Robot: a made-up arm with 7 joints.
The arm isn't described. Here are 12 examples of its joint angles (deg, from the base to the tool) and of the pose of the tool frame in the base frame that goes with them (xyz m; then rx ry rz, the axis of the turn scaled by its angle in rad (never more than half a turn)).
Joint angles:
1: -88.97 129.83 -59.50 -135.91 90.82 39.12 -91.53
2: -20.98 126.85 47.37 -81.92 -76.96 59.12 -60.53
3: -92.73 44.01 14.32 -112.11 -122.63 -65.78 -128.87
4: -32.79 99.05 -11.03 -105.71 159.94 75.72 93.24
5: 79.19 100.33 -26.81 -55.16 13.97 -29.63 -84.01
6: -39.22 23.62 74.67 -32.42 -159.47 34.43 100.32
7: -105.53 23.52 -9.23 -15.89 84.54 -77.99 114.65
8: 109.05 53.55 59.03 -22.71 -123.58 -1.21 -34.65
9: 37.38 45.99 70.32 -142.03 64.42 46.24 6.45
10: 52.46 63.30 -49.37 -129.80 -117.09 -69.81 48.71
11: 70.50 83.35 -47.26 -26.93 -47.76 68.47 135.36
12: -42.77 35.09 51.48 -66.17 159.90 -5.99 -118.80
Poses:
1: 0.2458 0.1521 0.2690 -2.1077 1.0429 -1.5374
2: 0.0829 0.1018 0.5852 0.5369 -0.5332 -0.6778
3: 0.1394 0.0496 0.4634 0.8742 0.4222 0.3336
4: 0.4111 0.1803 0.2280 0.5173 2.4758 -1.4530
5: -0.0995 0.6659 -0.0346 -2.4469 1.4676 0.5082
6: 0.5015 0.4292 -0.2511 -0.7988 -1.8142 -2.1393
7: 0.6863 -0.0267 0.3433 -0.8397 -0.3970 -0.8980
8: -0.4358 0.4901 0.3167 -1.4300 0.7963 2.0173
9: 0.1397 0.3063 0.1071 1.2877 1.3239 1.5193
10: -0.0106 0.0571 -0.2390 1.7494 -1.0638 -0.5479
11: -0.2651 0.6466 -0.0112 -1.4101 -0.5125 -1.3864
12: 0.5137 0.4166 0.0895 -0.1612 1.2538 1.3396
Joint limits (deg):
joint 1: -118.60..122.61
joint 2: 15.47..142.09
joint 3: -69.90..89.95
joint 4: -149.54..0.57
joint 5: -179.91..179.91
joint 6: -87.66..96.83
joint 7: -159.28..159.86
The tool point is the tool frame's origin. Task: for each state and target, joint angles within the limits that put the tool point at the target. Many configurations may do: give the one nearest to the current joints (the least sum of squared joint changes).
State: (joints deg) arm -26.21 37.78 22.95 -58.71 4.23 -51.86 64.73
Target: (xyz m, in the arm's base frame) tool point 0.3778 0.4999 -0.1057
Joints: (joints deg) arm -9.31 41.05 33.40 -71.89 2.88 -53.13 66.47
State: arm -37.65 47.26 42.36 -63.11 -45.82 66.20 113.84
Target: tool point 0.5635 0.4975 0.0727
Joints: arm -62.76 48.13 37.18 -23.24 -38.17 62.26 116.43
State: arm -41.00 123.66 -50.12 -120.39 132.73 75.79 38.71
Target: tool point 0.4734 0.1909 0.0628
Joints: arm -49.33 87.18 -48.81 -98.04 129.89 73.74 41.70
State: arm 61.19 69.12 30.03 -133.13 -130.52 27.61 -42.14
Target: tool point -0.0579 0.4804 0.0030
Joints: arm 82.23 45.66 53.16 -95.84 -124.68 27.64 -40.31
